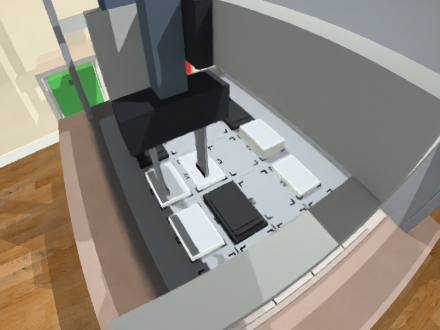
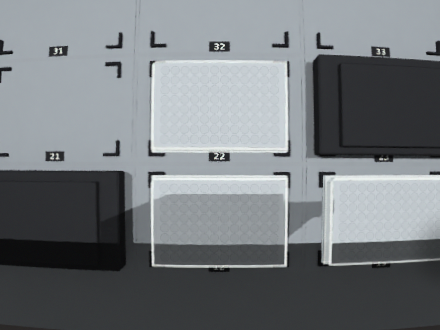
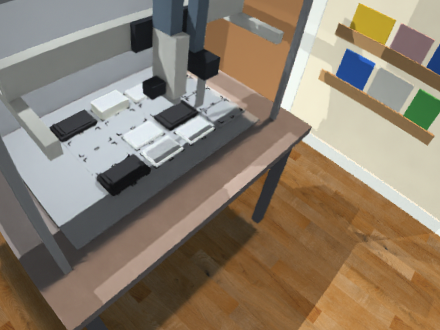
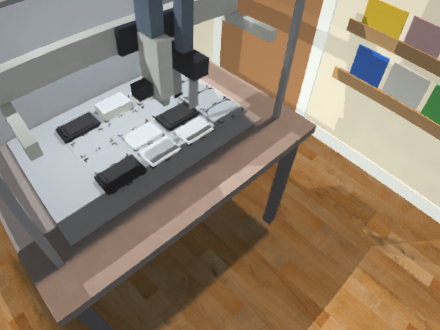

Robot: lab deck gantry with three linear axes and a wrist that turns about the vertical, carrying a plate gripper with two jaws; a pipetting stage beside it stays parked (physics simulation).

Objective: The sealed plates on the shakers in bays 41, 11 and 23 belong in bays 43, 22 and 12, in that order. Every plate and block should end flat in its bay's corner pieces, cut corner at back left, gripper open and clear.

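Seen in the pictures: gripper, fingertip midpoint: [image 1: 183,179] [image 3: 189,100] [image 4: 185,101]; robot's base, origin of the base link: [image 2: 1,255] [image 3: 117,194] [image 4: 113,193].
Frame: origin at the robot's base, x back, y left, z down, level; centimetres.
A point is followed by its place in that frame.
My gripper [image 1: 185,182] {x -35.8, y 5.0, z -16.0 cm} [image 3: 200,104] [image 4: 193,104] {x -35.8, y 5.0, z -16.0 cm} is open, with nothing between its jaws; it is raised over the deck. Sealed white plates lie flat in bay 22 [image 1: 213,175] {x -27.5, y 16.3, z -1.4 cm} [image 2: 220,106] {x -22.9, y 14.8, z -1.4 cm} [image 3: 143,135] {x -22.2, y 14.1, z -1.4 cm} [image 4: 143,135] {x -22.6, y 14.2, z -1.5 cm} and bay 12 [image 1: 178,182] {x -24.8, y 7.0, z -1.4 cm} [image 2: 219,220] {x -22.8, y 4.6, z -1.4 cm} [image 3: 162,150] {x -22.4, y 3.7, z -1.5 cm} [image 4: 160,151] {x -22.4, y 3.3, z -1.4 cm}. A white plate [image 1: 296,175] {x -39.8, y 36.0, z -1.4 cm} [image 3: 134,93] {x -35.3, y 36.6, z -1.4 cm} lies in the back row beside the block, at bay 43. The shakers in bays 11 [image 1: 150,156] {x -11.9, y 3.8, z -2.0 cm} [image 2: 55,217] {x -8.1, y 4.8, z -2.4 cm} [image 3: 123,173] {x -5.6, y 3.7, z -2.4 cm} [image 4: 120,173] {x -5.7, y 3.5, z -2.3 cm}, 23 [image 1: 235,211] {x -40.6, y 14.7, z -2.4 cm} [image 2: 380,105] {x -37.3, y 14.9, z -2.4 cm} [image 3: 176,115] {x -38.2, y 13.7, z -2.4 cm} [image 4: 177,116] {x -38.3, y 13.3, z -2.4 cm} and 41 [image 1: 237,114] {x -9.2, y 36.8, z -2.4 cm} [image 3: 74,125] {x -5.6, y 34.7, z -2.4 cm} [image 4: 77,127] {x -5.3, y 34.7, z -2.4 cm} show bare black tops. Cut corners are too small to tell.
A white plate [image 1: 197,231] {x -40.1, y 4.5, z -1.4 cm} [image 2: 385,215] {x -38.5, y 4.8, z -1.4 cm} [image 3: 195,130] {x -38.5, y 3.5, z -1.4 cm} [image 4: 194,130] {x -38.6, y 3.6, z -1.4 cm} sits in bay 13. A tall cream block [image 1: 261,135] {x -23.7, y 35.5, z -4.2 cm} [image 3: 110,104] {x -21.7, y 33.9, z -4.2 cm} [image 4: 114,106] {x -22.1, y 33.6, z -4.2 cm} stands between the bay 41 shaker and the back-row plate. The parked pipetting stage [image 1: 120,55] [image 3: 170,65] [image 4: 156,67] hangs beside the gripper.
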